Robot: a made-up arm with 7 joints. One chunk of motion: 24 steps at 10 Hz.
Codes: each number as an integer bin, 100 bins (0 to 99) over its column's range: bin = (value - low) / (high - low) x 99, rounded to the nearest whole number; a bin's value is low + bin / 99 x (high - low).
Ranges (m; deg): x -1.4..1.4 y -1.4..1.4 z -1.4..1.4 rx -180..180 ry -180..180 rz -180..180
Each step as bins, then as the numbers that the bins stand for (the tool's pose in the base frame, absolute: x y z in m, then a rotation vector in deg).
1 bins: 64 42 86 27 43 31
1 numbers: 0.4101 -0.2121 1.0323 -81.82 -23.64 -67.27
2 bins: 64 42 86 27 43 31
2 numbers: 0.4101 -0.2121 1.0323 -81.82 -23.64 -67.27
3 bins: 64 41 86 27 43 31
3 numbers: 0.4101 -0.2404 1.0323 -81.82 -23.64 -67.27
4 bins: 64 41 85 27 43 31
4 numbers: 0.4101 -0.2404 1.0040 -81.82 -23.64 -67.27
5 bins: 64 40 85 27 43 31
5 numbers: 0.4101 -0.2687 1.0040 -81.82 -23.64 -67.27
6 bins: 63 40 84 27 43 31
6 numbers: 0.3818 -0.2687 0.9758 -81.82 -23.64 -67.27
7 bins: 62 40 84 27 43 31
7 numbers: 0.3535 -0.2687 0.9758 -81.82 -23.64 -67.27
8 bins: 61 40 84 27 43 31
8 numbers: 0.3253 -0.2687 0.9758 -81.82 -23.64 -67.27
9 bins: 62 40 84 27 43 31
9 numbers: 0.3535 -0.2687 0.9758 -81.82 -23.64 -67.27
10 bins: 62 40 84 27 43 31
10 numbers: 0.3535 -0.2687 0.9758 -81.82 -23.64 -67.27
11 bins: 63 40 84 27 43 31
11 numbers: 0.3818 -0.2687 0.9758 -81.82 -23.64 -67.27
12 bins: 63 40 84 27 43 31
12 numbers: 0.3818 -0.2687 0.9758 -81.82 -23.64 -67.27
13 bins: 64 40 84 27 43 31
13 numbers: 0.4101 -0.2687 0.9758 -81.82 -23.64 -67.27
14 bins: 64 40 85 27 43 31
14 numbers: 0.4101 -0.2687 1.0040 -81.82 -23.64 -67.27
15 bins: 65 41 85 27 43 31
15 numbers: 0.4384 -0.2404 1.0040 -81.82 -23.64 -67.27
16 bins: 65 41 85 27 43 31
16 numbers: 0.4384 -0.2404 1.0040 -81.82 -23.64 -67.27
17 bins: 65 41 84 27 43 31
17 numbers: 0.4384 -0.2404 0.9758 -81.82 -23.64 -67.27
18 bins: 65 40 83 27 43 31
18 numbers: 0.4384 -0.2687 0.9475 -81.82 -23.64 -67.27
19 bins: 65 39 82 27 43 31
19 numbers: 0.4384 -0.2970 0.9192 -81.82 -23.64 -67.27
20 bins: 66 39 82 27 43 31
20 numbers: 0.4667 -0.2970 0.9192 -81.82 -23.64 -67.27
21 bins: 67 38 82 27 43 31
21 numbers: 0.4949 -0.3253 0.9192 -81.82 -23.64 -67.27
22 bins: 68 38 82 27 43 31
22 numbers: 0.5232 -0.3253 0.9192 -81.82 -23.64 -67.27
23 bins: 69 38 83 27 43 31
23 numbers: 0.5515 -0.3253 0.9475 -81.82 -23.64 -67.27
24 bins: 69 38 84 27 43 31
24 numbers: 0.5515 -0.3253 0.9758 -81.82 -23.64 -67.27
